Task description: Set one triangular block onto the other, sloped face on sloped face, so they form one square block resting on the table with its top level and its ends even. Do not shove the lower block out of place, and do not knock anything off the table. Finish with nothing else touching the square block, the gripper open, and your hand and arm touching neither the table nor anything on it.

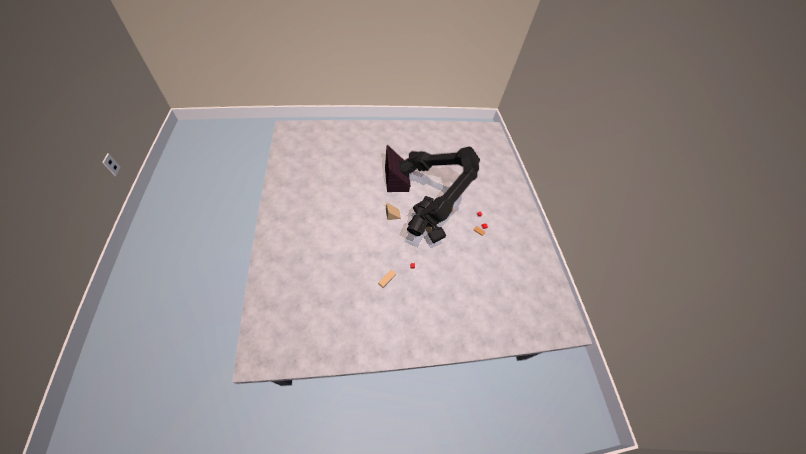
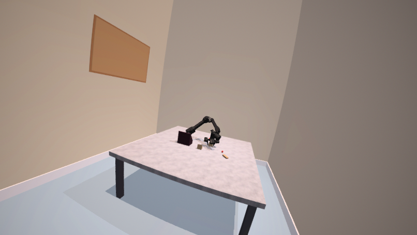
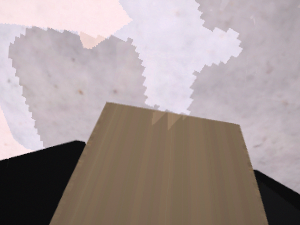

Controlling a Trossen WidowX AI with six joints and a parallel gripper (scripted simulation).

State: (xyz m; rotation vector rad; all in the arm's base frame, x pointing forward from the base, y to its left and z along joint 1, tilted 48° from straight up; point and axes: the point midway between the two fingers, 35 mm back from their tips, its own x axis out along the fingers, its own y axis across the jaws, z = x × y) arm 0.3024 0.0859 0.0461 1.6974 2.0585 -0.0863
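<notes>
Right now the tan triangular block is 10 mm to the right of my gripper tip and 10 mm above it.
</notes>
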